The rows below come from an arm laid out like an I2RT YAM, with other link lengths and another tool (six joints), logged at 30 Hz.
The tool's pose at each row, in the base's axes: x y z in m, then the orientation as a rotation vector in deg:
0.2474, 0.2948, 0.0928, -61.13, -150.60, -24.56
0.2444, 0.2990, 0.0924, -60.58, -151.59, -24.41
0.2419, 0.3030, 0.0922, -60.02, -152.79, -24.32
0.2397, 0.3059, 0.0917, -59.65, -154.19, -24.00
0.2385, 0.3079, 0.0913, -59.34, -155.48, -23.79
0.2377, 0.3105, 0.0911, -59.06, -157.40, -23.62
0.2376, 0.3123, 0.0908, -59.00, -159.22, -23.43
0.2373, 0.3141, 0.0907, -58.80, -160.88, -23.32
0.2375, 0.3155, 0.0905, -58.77, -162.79, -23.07
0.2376, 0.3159, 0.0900, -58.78, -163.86, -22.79
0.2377, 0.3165, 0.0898, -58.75, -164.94, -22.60
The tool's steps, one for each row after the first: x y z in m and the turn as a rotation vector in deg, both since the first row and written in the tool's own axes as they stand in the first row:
0.0046, 0.0007, 0.0023, 0.02, -0.64, -0.67
0.0087, 0.0016, 0.0043, -0.05, -1.46, -1.43
0.0119, 0.0020, 0.0062, -0.06, -2.55, -2.13
0.0139, 0.0024, 0.0074, -0.13, -3.57, -2.76
0.0160, 0.0036, 0.0087, -0.38, -5.13, -3.59
0.0171, 0.0047, 0.0096, -0.65, -6.71, -4.26
0.0184, 0.0057, 0.0104, -0.91, -8.08, -4.95
0.0190, 0.0068, 0.0111, -1.18, -9.75, -5.61
0.0190, 0.0070, 0.0117, -1.25, -10.72, -5.95
0.0193, 0.0075, 0.0121, -1.38, -11.67, -6.32

